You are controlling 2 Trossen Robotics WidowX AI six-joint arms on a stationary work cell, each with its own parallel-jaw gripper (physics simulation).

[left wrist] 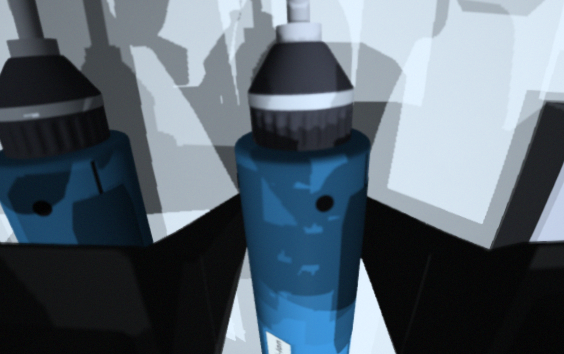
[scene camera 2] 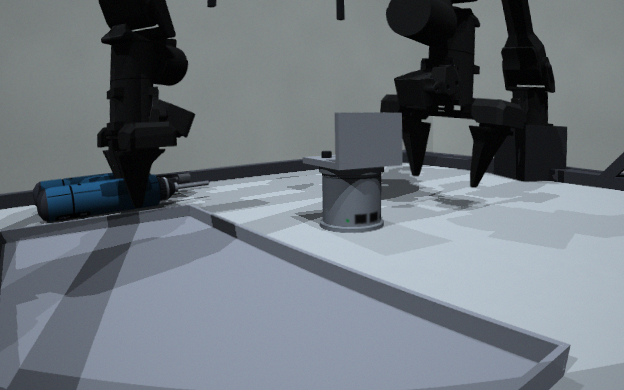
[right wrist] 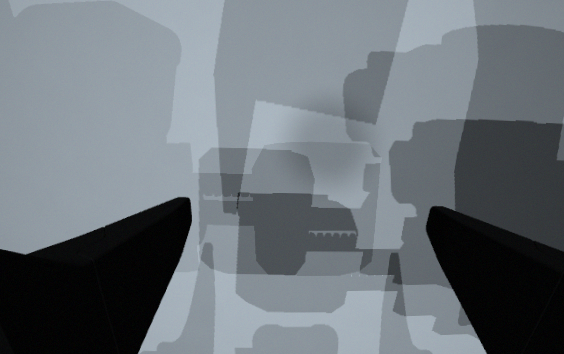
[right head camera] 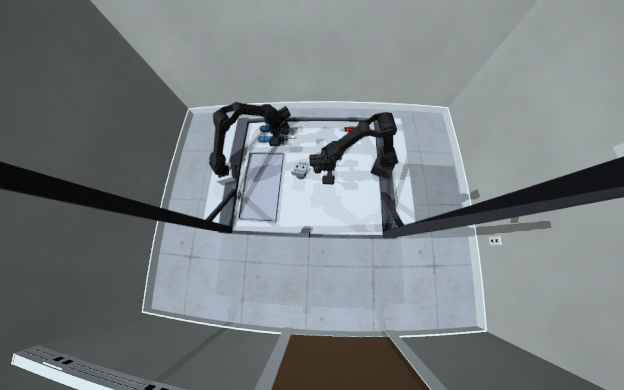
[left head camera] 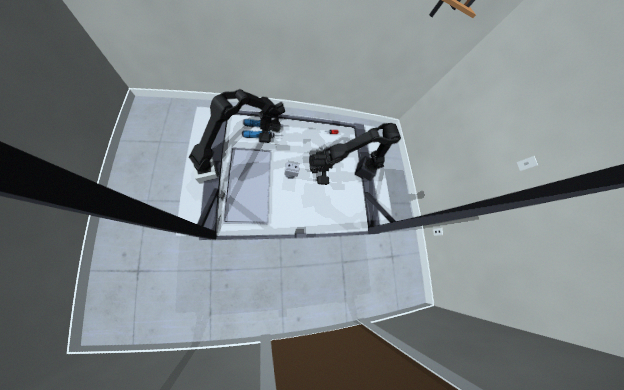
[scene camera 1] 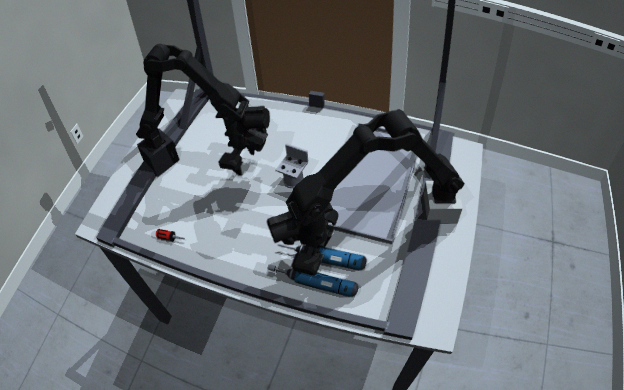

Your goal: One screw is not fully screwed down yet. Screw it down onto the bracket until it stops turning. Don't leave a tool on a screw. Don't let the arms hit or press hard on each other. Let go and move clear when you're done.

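Places are measured from the left arm's base along level axes (x down, y ahead, z right), in centimetres.
Pixels of known places: left gripper, fingertip midpoint: (left wrist: 300,204) (scene camera 2: 134,205) (right head camera: 278,139) (scene camera 1: 318,256); right gripper, fingertip midpoint: (scene camera 2: 443,181) (right wrist: 311,213) (right head camera: 326,172) (scene camera 1: 246,164); left arm's base, link origin: (right head camera: 223,171) (left head camera: 203,167) (scene camera 1: 444,194); right arm's base, link origin: (scene camera 2: 530,124) (right head camera: 386,162) (left head camera: 370,165) (scene camera 1: 154,142).
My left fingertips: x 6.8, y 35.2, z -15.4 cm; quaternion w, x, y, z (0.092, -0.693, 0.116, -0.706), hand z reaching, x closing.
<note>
For each thing: its top centre in the pictures, then the offset to it from my left fingertips. "spot": a spot on its surface instead.
- grey cylinder, top centre: (scene camera 2: 351,160) (scene camera 1: 292,165) dx -5.9, dy +8.2, dz +26.8 cm
- screw head, surface spot: (scene camera 2: 326,154) spot: dx -6.4, dy +7.0, dz +24.7 cm
- second blue driver, top centre: (left wrist: 63,291) (scene camera 2: 112,172) (scene camera 1: 311,275) (left head camera: 263,121) (right head camera: 277,126) dx -3.6, dy +1.2, dz -7.6 cm
- red screwdriver, top centre: (scene camera 1: 169,233) (right head camera: 346,127) (left head camera: 332,130) dx -2.4, dy +43.2, dz +4.8 cm
- grey shallow tray, top centre: (scene camera 2: 151,275) (scene camera 1: 374,175) (left head camera: 248,183) (right head camera: 261,184) dx -1.1, dy -15.7, dz +27.3 cm
The grey bracket (left head camera: 292,165) (right head camera: 300,168) (scene camera 2: 369,140) sits on a grey cylinder (scene camera 2: 351,197), with several dark screws in its flat plate. One screw head (scene camera 2: 326,154) shows above the plate's edge in scene camera 2; which screw stands high cannot be told. My left gripper (left wrist: 300,204) (scene camera 2: 139,200) is shut on the blue driver nearer the tray (left wrist: 302,240) (scene camera 1: 342,258) (scene camera 2: 100,197), which lies flat. Its fingers touch both sides just behind the black collar. My right gripper (right wrist: 311,213) (scene camera 2: 445,181) is open and empty, low over the table beside the bracket.
A second blue driver (scene camera 1: 325,284) (left wrist: 55,185) lies parallel, close beside the held one. A red screwdriver (left head camera: 334,132) (right head camera: 349,129) (scene camera 1: 165,235) lies near the table's edge. A grey shallow tray (left head camera: 248,187) (scene camera 2: 320,260) lies between the left arm's base and the bracket.
</note>
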